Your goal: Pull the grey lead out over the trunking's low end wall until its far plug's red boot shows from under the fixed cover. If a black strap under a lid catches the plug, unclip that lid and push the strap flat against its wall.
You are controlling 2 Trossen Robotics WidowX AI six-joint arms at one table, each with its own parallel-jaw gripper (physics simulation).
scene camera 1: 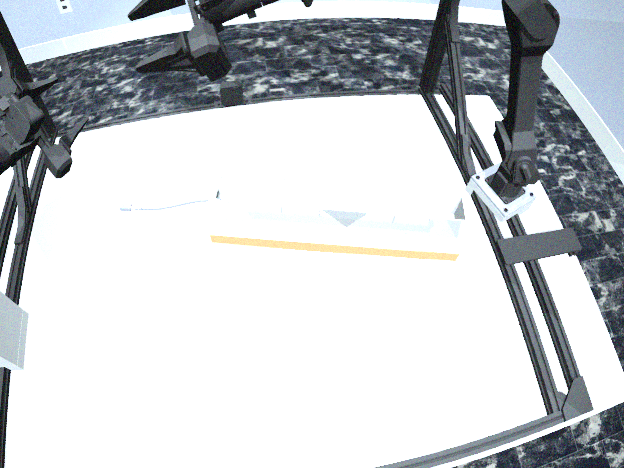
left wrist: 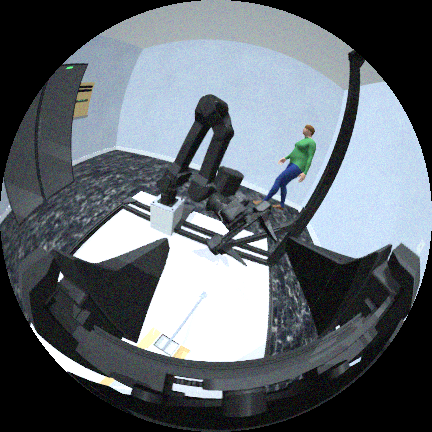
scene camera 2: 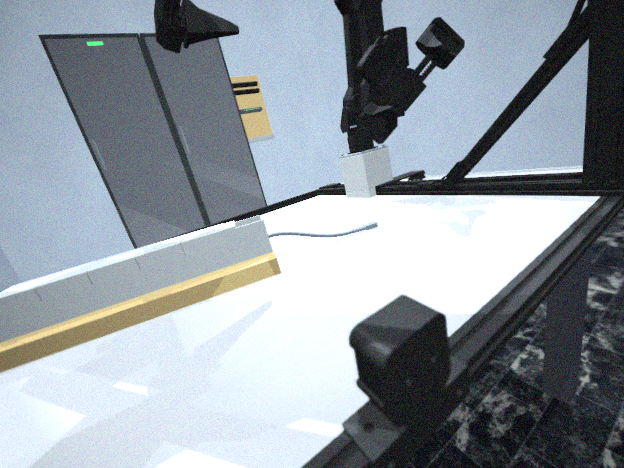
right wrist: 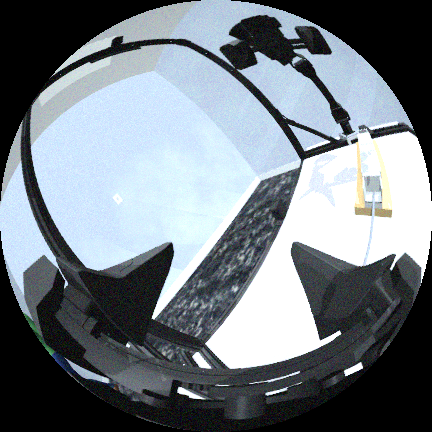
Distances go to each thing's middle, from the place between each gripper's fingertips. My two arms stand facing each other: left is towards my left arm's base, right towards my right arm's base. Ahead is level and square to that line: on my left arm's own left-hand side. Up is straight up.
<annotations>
The white trunking (scene camera 2: 42, 329) lies 250 mm ahead of my right hand, 380 mm to the left of it and 170 mm below it.
Right now the white trunking is 31 cm below my left hand, 25 cm to the left of it and 11 cm ahead of it.
</annotations>
